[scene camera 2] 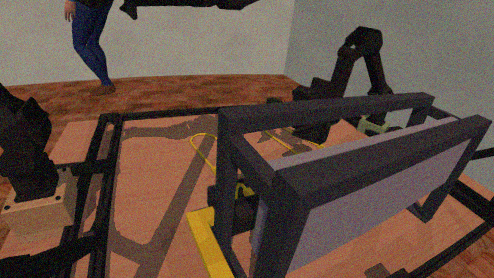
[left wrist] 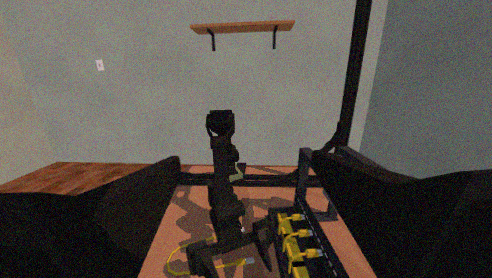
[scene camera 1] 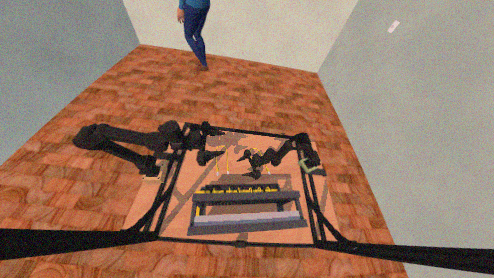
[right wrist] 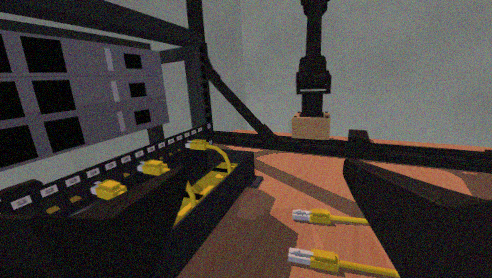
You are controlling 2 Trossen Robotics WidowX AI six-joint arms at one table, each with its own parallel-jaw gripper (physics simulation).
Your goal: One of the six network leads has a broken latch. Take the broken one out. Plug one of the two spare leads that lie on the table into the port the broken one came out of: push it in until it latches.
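Frame: origin at the left arm's base, x ahead, y left, z up, level; metres.
Where they show: left gripper, between the fingertips: (left wrist: 247, 159) (scene camera 1: 225, 142); right gripper, between the fingertips: (scene camera 1: 239, 168) (right wrist: 264, 170); left arm's base, origin of its link: (scene camera 2: 38, 187) (scene camera 1: 153, 171) (right wrist: 311, 115); right arm's base, origin of its link: (scene camera 2: 375, 121) (left wrist: 229, 171) (scene camera 1: 309, 163).
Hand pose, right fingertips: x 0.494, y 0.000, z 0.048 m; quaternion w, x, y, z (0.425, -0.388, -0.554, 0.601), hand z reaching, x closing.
Each offset is from my right fingertips to the top centre of the thing. "spot": to the spot under its first point.
Several yellow leads {dz -0.032, dx +0.070, dy -0.157 m} (left wrist: 312, 252) {spot: dz -0.036, dx -0.049, dy -0.140 m} (right wrist: 154, 167) sit plugged in the black panel {dz -0.018, dx +0.026, dy -0.169 m} (left wrist: 327, 260) at the rack {dz +0.135, dx +0.025, dy -0.196 m} (scene camera 1: 245, 196) (scene camera 2: 325, 111); their latches are too small to judge. One spare lead {spot: dz -0.119, dx -0.067, dy +0.097 m} (scene camera 1: 228, 161) lies on the table at the left in scene camera 1; the other spare {spot: dz -0.113, dx +0.218, dy +0.033 m} (scene camera 1: 268, 169) is partly hidden by the right gripper. A lead loop {spot: dz -0.123, dx +0.133, dy +0.205 m} (left wrist: 170, 261) shows in the left wrist view, and two loose plugs, upper {spot: dz -0.119, dx -0.127, dy +0.034 m} (right wrist: 320, 217) and lower {spot: dz -0.118, dx -0.060, dy +0.038 m} (right wrist: 322, 260), in the right wrist view. My left gripper (scene camera 1: 223, 143) is open above the table. My right gripper (scene camera 1: 247, 166) (left wrist: 237, 269) (right wrist: 264, 170) is open, low over the spare lead area.
The rack's grey box {spot: dz +0.074, dx -0.064, dy -0.304 m} (scene camera 2: 380, 190) (right wrist: 90, 82) stands at the front in scene camera 1. A yellow bar {spot: dz -0.086, dx -0.230, dy -0.184 m} (scene camera 2: 209, 245) is at the rack's left end. A green bracket (scene camera 2: 372, 126) is at the right arm's base. Black frame rails border the table. A person (scene camera 1: 194, 25) (scene camera 2: 91, 42) stands behind.
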